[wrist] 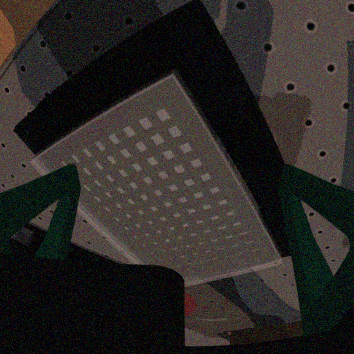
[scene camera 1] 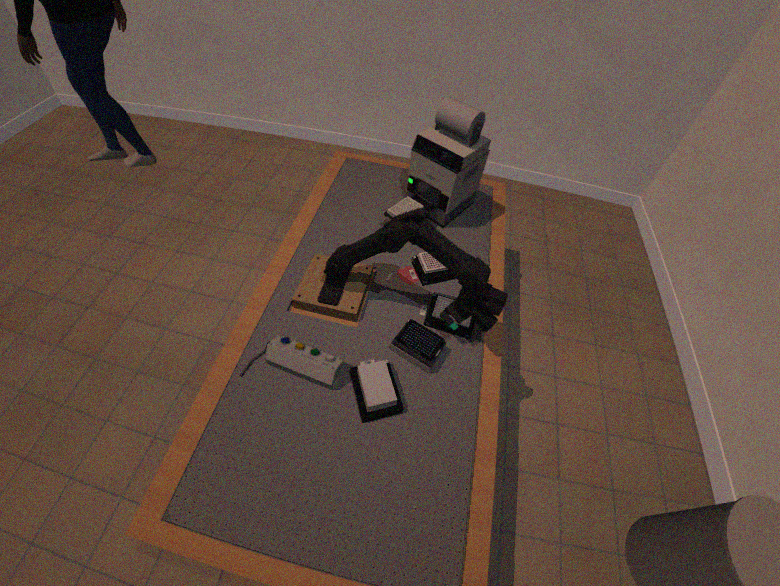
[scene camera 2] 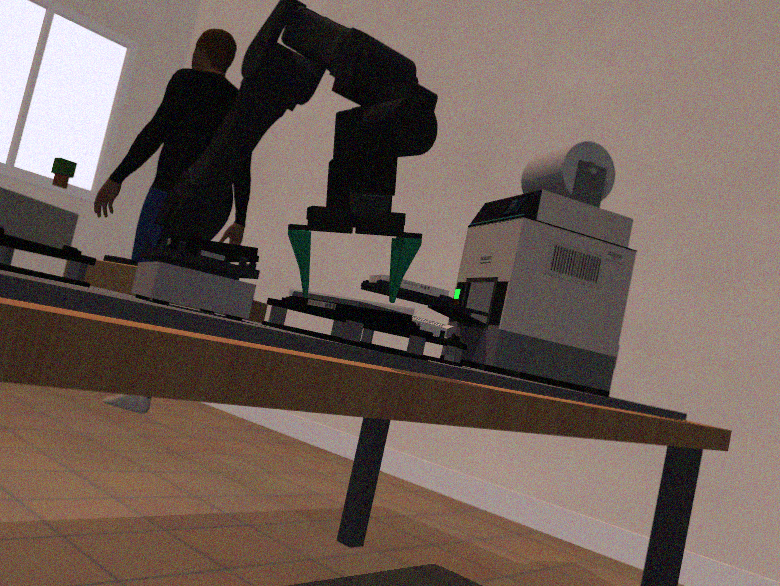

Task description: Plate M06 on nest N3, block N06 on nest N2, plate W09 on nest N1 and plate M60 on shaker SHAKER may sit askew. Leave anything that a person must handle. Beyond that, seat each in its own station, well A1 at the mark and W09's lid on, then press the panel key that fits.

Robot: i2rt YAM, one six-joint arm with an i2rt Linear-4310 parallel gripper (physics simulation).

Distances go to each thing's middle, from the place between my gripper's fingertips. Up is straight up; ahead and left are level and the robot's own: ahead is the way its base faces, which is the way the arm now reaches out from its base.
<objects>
Right now my hand is 29 cm to the left of the white plate (scene camera 1: 377,388), 21 cm past it and 1 cm below it.
</objects>
